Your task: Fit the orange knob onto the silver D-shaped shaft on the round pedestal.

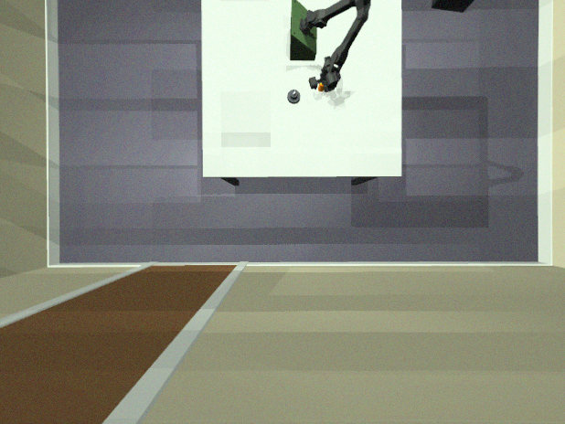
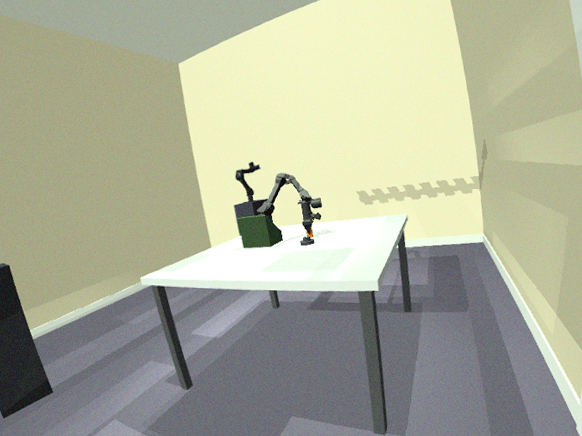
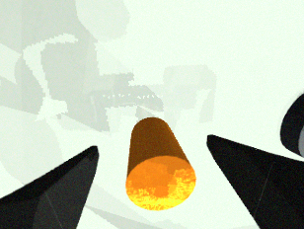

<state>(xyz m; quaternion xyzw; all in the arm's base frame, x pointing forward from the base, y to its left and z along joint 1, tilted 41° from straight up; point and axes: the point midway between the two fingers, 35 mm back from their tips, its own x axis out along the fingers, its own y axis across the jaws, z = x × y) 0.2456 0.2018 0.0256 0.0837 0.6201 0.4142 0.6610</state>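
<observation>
The orange knob is 20 mm above my gripper tip. The rest, counted from my gripper tip: pedestal (170 mm to the right, 80 mm ahead, 10 mm above).
</observation>
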